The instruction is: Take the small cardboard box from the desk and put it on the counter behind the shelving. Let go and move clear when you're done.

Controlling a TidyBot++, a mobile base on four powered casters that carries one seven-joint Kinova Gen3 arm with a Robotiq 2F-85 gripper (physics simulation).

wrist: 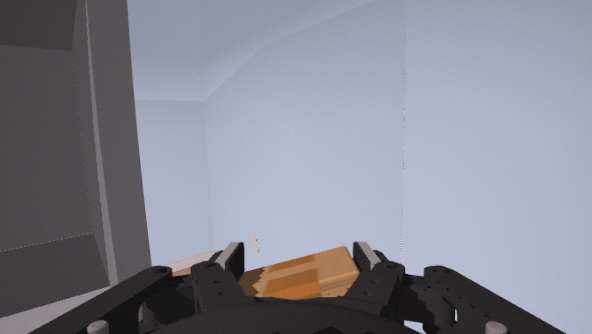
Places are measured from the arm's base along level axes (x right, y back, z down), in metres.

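Pixels of known places: gripper, fingertip midpoint: [298, 258].
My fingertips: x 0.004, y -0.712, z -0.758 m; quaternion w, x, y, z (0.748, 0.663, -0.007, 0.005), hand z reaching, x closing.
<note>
Behind a point stands the place of what it marks.
The small cardboard box [332, 270] @[x 0.020, y -0.676, z -0.770 m], orange-brown with a lighter end, shows at the bottom middle of the wrist view. My gripper [298, 258] @[x 0.005, y -0.712, z -0.758 m] is shut on it, with one finger at each side, and the box sits slightly tilted between them. The lower part of the box is hidden behind the gripper's body. The desk does not show in this view, and I cannot tell whether any surface here is the counter.
A tall dark grey unit with an upright side panel [117, 150] @[x -0.195, y -0.864, z -0.813 m] stands at the left. A pale surface edge [47, 307] @[x -0.354, y -0.902, z -0.594 m] runs along its foot. Pale blue walls [310, 140] @[x 0.052, y -2.089, z -0.758 m] fill the middle and right, with a small outlet plate [256, 243] @[x -0.340, y -2.531, z -0.008 m] low down.
</note>
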